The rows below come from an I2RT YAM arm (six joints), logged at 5 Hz.
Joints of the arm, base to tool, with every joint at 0 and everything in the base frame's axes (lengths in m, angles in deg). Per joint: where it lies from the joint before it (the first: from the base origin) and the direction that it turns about. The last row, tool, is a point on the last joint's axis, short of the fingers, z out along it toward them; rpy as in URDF.
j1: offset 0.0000 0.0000 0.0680 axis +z
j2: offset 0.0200 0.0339 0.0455 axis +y
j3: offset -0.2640 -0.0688 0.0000 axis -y
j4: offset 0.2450 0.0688 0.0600 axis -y
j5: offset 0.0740 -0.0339 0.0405 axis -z
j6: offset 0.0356 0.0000 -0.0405 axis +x
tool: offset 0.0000 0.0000 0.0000 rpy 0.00 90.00 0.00
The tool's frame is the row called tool.
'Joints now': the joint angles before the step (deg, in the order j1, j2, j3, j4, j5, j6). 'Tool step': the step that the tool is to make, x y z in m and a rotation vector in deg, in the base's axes. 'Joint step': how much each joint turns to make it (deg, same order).
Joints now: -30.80 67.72 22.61 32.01 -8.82 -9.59
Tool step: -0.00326 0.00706 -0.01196 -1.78 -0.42 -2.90
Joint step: 1.80 0.73 -3.47 5.42 4.88 -0.29
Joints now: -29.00 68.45 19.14 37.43 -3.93 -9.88
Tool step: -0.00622 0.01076 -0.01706 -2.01 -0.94 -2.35
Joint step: 2.41 1.75 -5.03 8.54 4.93 -0.41
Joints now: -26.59 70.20 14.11 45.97 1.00 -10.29
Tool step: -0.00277 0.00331 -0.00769 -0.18 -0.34 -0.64
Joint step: 0.65 1.40 -1.92 3.70 1.27 0.21
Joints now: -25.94 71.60 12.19 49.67 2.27 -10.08
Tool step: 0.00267 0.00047 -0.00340 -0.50 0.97 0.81
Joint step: 0.36 1.61 0.14 0.85 -0.29 -0.94
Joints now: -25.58 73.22 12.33 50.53 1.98 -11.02
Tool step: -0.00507 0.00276 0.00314 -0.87 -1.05 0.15
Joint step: 0.08 -2.37 -1.06 0.02 -0.02 -0.34
